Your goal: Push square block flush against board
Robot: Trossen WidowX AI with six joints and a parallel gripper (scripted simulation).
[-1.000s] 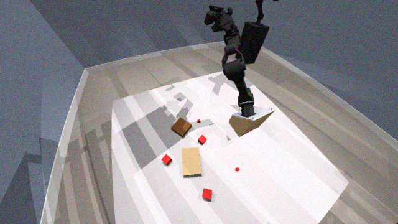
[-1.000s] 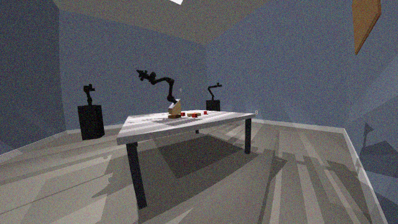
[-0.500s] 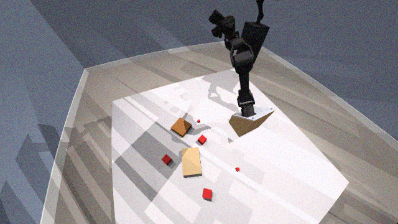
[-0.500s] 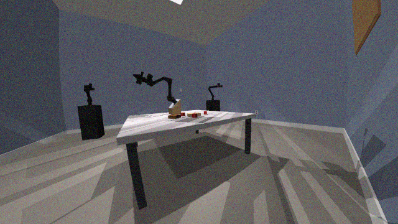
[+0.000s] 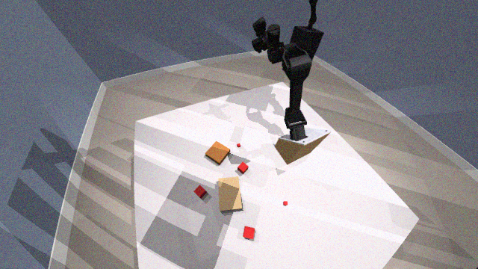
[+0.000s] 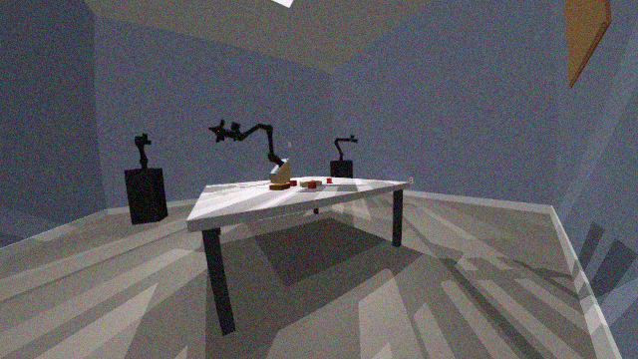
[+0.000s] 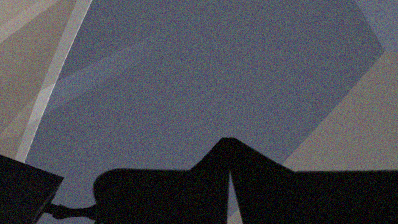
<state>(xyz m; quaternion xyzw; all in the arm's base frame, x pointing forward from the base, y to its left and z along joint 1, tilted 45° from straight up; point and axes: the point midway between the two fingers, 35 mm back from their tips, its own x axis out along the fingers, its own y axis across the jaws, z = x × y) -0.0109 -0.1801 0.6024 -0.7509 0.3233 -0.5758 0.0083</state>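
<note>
Now: gripper tip 36 cm short of the square block, 46 cm to the right of it and 47 cm above it. Also, from my gripper tip: tan board: 36 cm ahead, 69 cm to the left, 47 cm below.
</note>
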